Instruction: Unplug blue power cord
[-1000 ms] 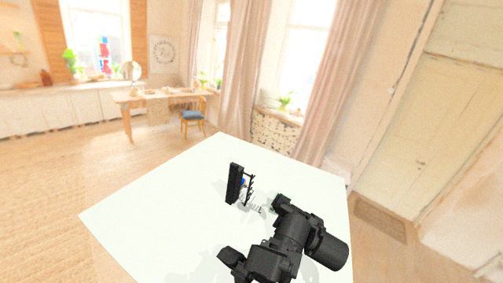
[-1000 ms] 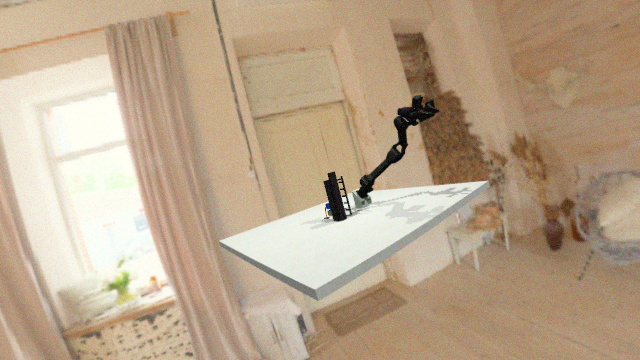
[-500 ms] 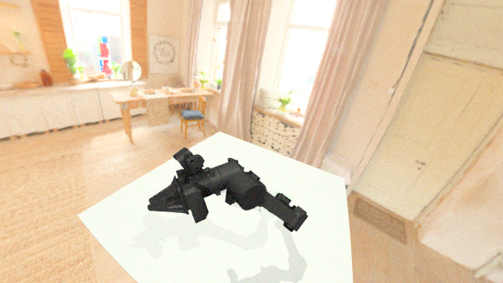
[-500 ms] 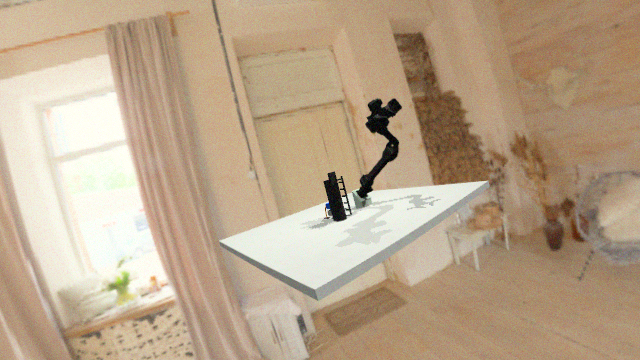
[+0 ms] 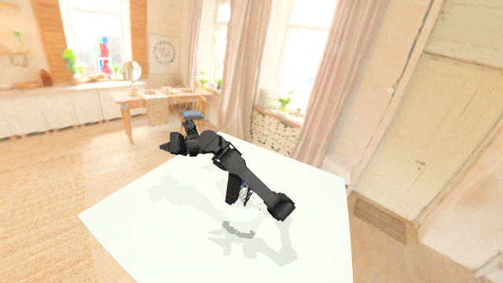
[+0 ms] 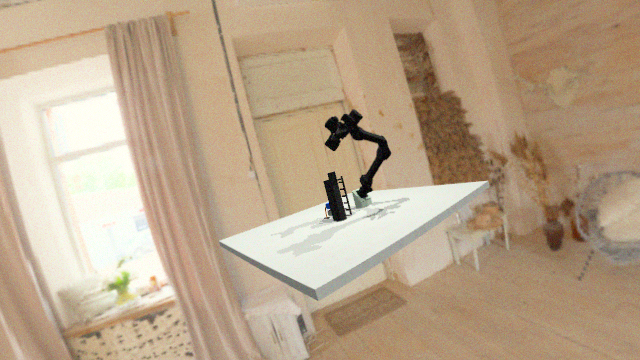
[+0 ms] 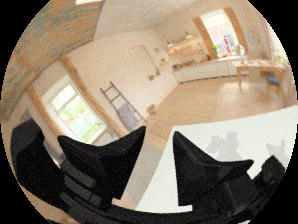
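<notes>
My gripper tip is now 130 mm past the blue plug, 390 mm to the left of it and 360 mm above it.
</notes>
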